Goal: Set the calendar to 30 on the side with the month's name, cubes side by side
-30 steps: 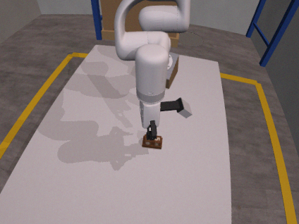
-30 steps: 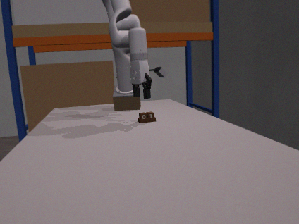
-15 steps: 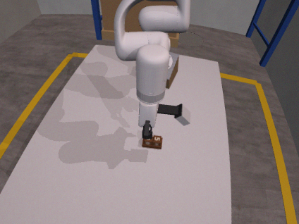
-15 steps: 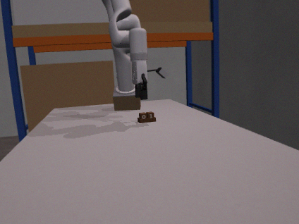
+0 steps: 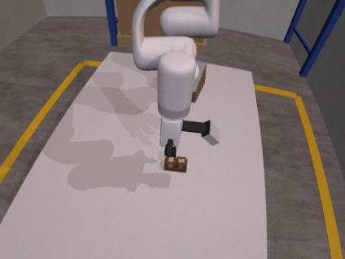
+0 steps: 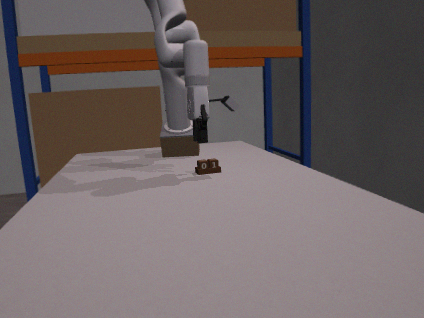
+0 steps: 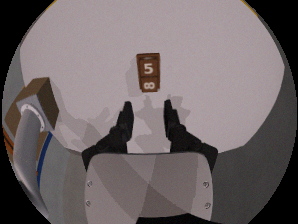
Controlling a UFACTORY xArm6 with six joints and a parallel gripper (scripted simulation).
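My hand is 90 mm above the brown digit cube and 40 mm to the right of it. The rest, counted from my hand: brown calendar tray (110 mm below, 20 mm to the left).
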